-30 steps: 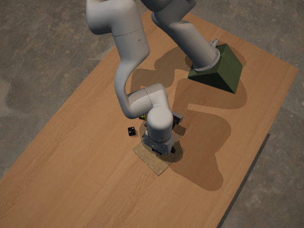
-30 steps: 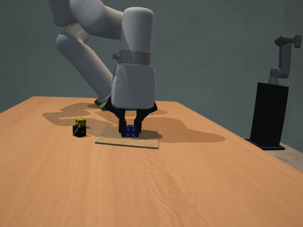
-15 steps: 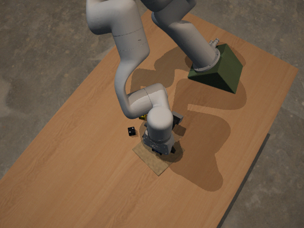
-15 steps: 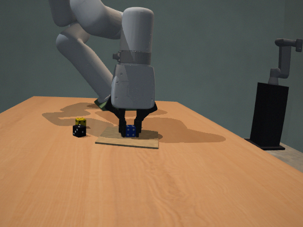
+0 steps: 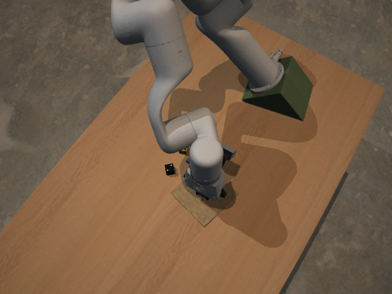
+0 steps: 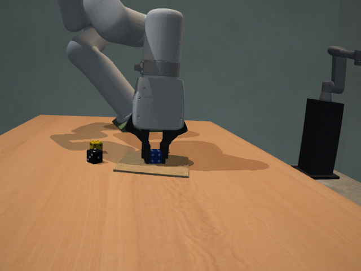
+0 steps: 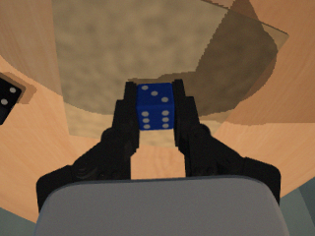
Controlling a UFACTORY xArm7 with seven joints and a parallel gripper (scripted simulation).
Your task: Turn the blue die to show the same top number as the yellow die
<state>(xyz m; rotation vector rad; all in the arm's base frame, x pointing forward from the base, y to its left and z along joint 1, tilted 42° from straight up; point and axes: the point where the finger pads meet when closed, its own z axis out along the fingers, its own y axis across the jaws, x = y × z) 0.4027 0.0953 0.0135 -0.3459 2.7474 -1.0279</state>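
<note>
My hand is 10 mm above the blue die. Also, from my hand: black die (120 mm to the right, 10 mm below, 10 mm ahead); yellow die (130 mm to the right, 70 mm behind, 10 mm below); tan mat (20 mm below).
</note>
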